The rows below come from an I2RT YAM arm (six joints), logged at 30 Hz.
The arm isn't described. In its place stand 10 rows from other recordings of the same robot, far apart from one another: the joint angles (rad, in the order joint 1, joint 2, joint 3, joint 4, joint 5, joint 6), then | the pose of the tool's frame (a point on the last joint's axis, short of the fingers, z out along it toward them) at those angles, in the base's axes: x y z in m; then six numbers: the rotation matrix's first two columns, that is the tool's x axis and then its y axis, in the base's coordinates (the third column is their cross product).
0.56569 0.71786 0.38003 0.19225 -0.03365 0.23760 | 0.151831 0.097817 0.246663 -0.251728 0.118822 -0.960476 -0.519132 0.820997 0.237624
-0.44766 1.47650 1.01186 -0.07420 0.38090 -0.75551 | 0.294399 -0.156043 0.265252 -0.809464 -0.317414 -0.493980 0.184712 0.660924 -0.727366
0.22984 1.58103 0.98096 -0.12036 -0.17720 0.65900 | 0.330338 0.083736 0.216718 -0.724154 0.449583 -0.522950 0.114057 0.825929 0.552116
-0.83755 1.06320 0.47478 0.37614 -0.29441 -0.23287 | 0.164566 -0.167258 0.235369 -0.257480 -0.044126 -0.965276 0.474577 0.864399 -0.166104
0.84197 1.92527 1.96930 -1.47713 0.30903 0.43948 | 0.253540 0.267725 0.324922 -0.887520 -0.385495 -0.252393 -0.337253 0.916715 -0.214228
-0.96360 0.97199 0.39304 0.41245 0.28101 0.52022 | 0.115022 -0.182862 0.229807 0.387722 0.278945 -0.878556 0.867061 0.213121 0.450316
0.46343 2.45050 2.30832 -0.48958 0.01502 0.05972 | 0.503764 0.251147 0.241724 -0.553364 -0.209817 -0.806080 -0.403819 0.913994 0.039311
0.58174 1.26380 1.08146 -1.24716 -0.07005 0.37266 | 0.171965 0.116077 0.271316 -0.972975 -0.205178 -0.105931 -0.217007 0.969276 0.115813
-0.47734 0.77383 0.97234 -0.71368 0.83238 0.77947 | 0.116501 -0.089899 0.356879 0.307890 0.373427 -0.875075 0.934139 0.055863 0.352510
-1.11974 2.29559 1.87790 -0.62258 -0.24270 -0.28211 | 0.224887 -0.444672 0.172964 -0.589575 0.597328 -0.543692 0.683494 0.727629 0.058237
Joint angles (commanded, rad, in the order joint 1, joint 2, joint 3, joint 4, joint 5, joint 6), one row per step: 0.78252, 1.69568, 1.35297, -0.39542, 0.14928, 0.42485; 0.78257, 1.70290, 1.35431, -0.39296, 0.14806, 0.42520; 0.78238, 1.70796, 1.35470, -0.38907, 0.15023, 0.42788; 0.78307, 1.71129, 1.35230, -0.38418, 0.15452, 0.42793; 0.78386, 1.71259, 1.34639, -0.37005, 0.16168, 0.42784; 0.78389, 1.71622, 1.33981, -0.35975, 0.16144, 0.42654; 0.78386, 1.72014, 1.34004, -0.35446, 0.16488, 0.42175; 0.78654, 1.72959, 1.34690, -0.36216, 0.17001, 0.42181; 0.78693, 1.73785, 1.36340, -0.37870, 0.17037, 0.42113; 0.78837, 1.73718, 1.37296, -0.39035, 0.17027, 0.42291; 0.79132, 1.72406, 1.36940, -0.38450, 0.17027, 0.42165; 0.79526, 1.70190, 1.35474, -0.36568, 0.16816, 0.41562; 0.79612, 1.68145, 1.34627, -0.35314, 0.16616, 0.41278; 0.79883, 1.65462, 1.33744, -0.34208, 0.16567, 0.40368; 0.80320, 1.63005, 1.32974, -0.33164, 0.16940, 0.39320; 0.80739, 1.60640, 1.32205, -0.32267, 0.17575, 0.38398; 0.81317, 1.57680, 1.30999, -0.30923, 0.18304, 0.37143; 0.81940, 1.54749, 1.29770, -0.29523, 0.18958, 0.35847
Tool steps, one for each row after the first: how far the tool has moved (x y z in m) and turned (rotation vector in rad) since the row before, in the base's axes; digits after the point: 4 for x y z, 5 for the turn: 0.0010, 0.0011, -0.0020, -0.00161, 0.00315, 0.00072; 0.0009, 0.0007, -0.0014, 0.00008, 0.00061, -0.00358; 0.0004, 0.0005, -0.0016, -0.00262, -0.00143, -0.00250; 0.0004, 0.0005, -0.0013, 0.00141, -0.00835, -0.00444; 0.0004, 0.0005, -0.0027, -0.00064, -0.00047, 0.00107; 0.0008, 0.0006, -0.0009, -0.00354, -0.00469, 0.00059; 0.0005, 0.0018, -0.0018, -0.00968, 0.00486, -0.00115; 0.0012, 0.0014, 0.0010, -0.00648, 0.00542, 0.00058; -0.0004, 0.0004, 0.0025, 0.00016, 0.00174, 0.00031; -0.0022, -0.0006, 0.0042, 0.01015, -0.01134, 0.00379; -0.0037, -0.0015, 0.0048, 0.01590, -0.01992, 0.00946; -0.0026, -0.0021, 0.0057, 0.01658, -0.01744, 0.00419; -0.0040, -0.0026, 0.0077, 0.01503, -0.02405, 0.00869; -0.0041, -0.0021, 0.0071, 0.01105, -0.02533, 0.00761; -0.0041, -0.0023, 0.0066, 0.00915, -0.02417, 0.00429; -0.0053, -0.0029, 0.0074, 0.01095, -0.03018, 0.00661; -0.0055, -0.0029, 0.0071, 0.01108, -0.03000, 0.00746
